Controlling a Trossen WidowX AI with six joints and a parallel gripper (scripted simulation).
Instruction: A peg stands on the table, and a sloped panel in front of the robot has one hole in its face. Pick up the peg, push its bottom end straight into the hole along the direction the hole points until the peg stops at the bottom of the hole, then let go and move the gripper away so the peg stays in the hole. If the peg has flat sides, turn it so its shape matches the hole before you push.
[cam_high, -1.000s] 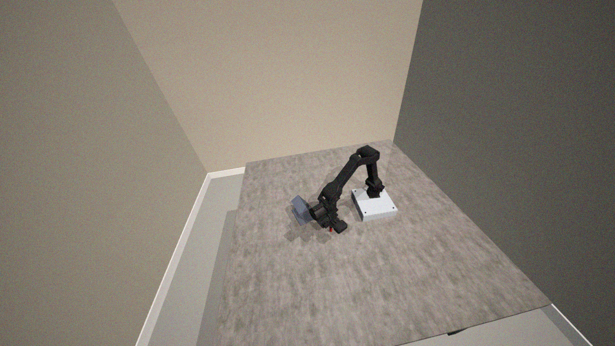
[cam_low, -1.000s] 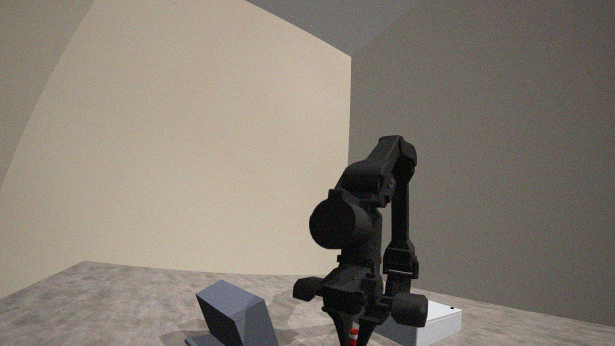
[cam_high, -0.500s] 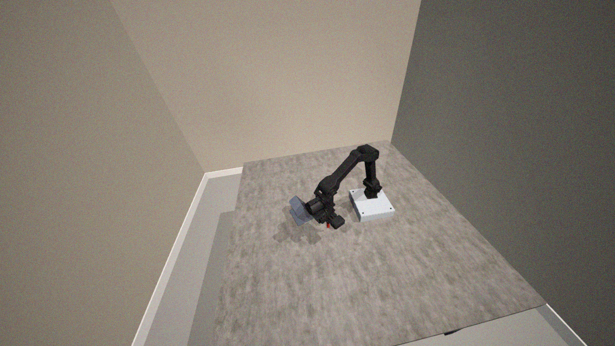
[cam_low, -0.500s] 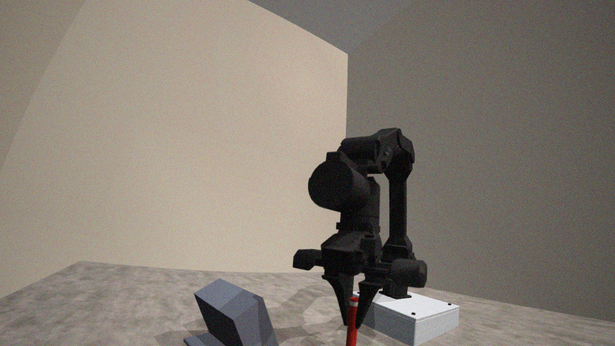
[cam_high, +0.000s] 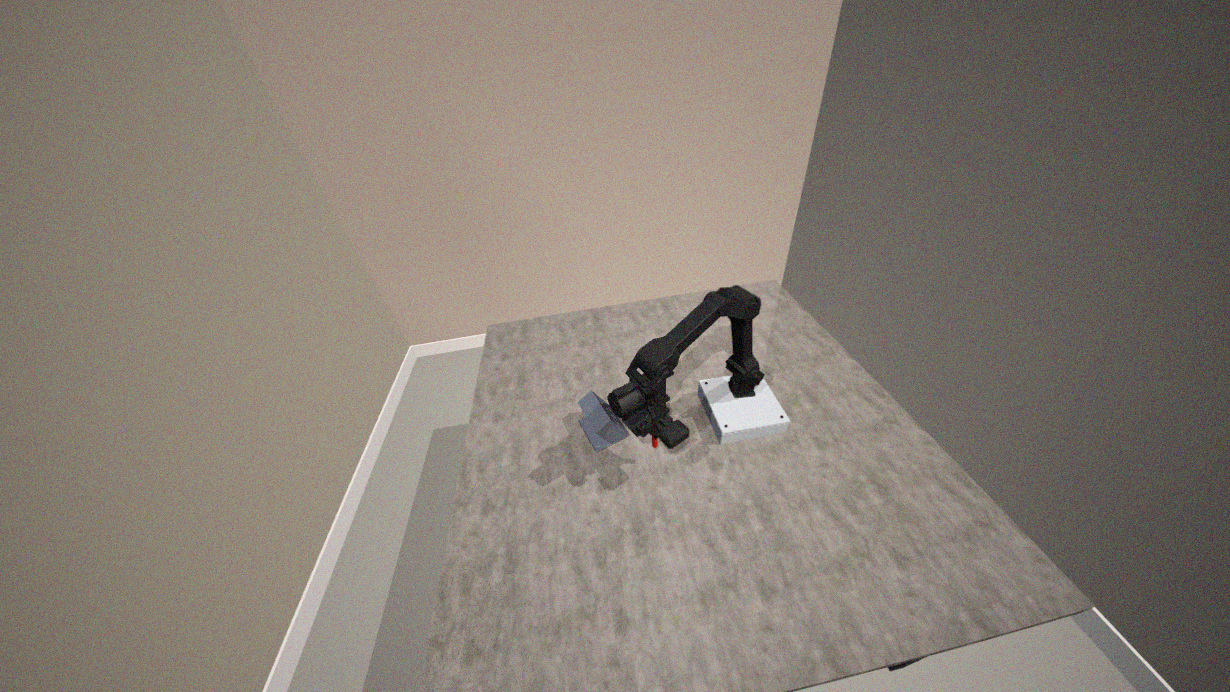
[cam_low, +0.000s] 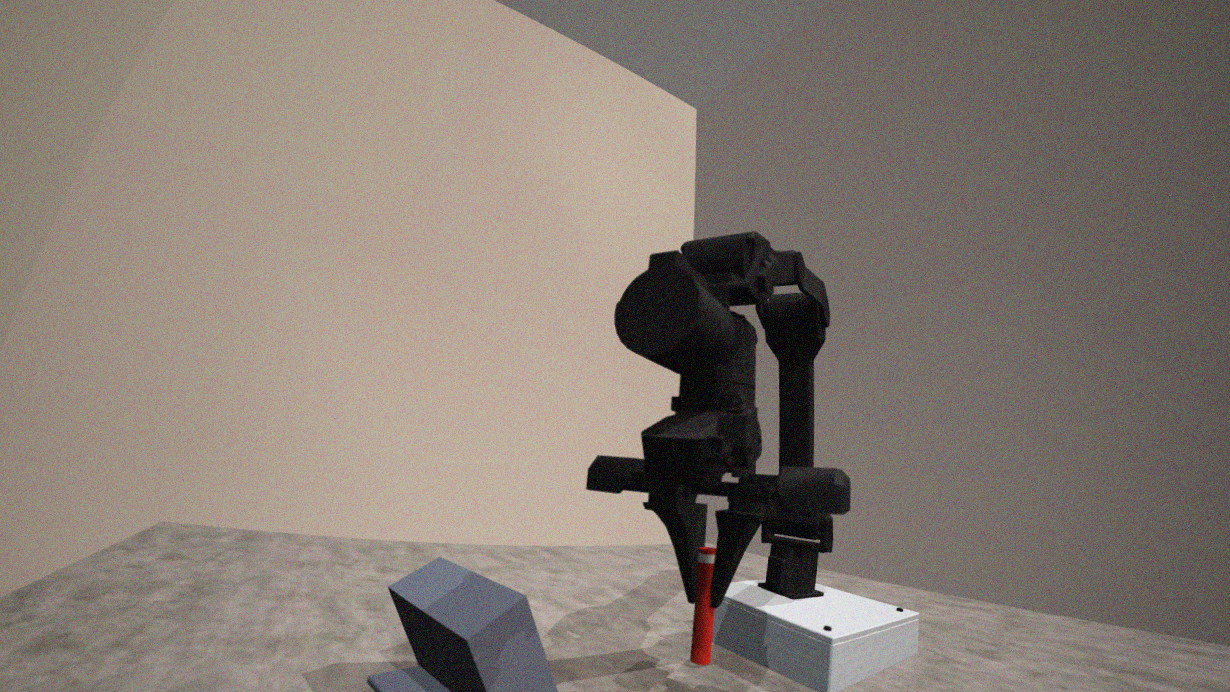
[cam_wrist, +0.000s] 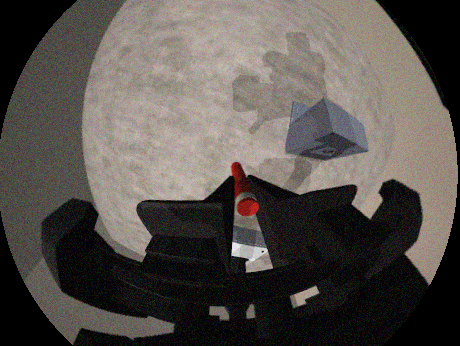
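The blue-grey sloped panel is 13 cm ahead of my gripper tip, 14 cm to the right of it and 7 cm below it. From my gripper tip the other things lie so: red peg: 2 cm above.
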